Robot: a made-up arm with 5 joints.
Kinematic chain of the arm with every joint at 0, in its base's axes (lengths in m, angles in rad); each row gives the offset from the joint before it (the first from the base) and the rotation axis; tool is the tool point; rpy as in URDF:
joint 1: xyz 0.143 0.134 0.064 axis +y
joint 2: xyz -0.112 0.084 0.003 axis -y
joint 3: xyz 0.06 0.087 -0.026 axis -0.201 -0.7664 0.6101
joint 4: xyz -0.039 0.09 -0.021 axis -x
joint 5: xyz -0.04 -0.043 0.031 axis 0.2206 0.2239 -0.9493
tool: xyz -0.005 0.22 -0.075 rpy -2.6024 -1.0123 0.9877
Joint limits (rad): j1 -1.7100..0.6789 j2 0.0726..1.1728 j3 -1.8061..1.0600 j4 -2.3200..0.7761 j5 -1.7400..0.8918
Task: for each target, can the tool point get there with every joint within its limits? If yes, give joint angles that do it. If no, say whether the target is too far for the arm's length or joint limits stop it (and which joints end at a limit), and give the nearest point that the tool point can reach.
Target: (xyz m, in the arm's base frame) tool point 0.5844 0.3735 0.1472
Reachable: no: joint limits stop it (at a limit: joint 1, joint 3, joint 5) | nearest point 0.4677 0.3379 0.0943 | short by 0.133 m
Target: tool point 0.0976 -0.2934 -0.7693
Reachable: no: too far | nearest point 0.1274 0.1879 -0.2225 | short by 0.729 m
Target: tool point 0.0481 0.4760 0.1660
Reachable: yes | joints -1.4747 0.3810 -0.9190 -0.7120 0.4504
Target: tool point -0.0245 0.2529 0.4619
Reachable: no: joint limits stop it (at a limit: joint 2, joint 3, joint 4) | nearest point 0.0205 0.3219 0.3550 | short by 0.135 m
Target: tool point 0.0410 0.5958 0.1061
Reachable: yes | joints -0.8521 0.8231 -1.2911 0.0340 -0.3615
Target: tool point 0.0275 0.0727 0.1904
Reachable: no: joint limits stop it (at a limit: joint 2, joint 3) | nearest point 0.0398 0.2110 0.1770 | short by 0.139 m
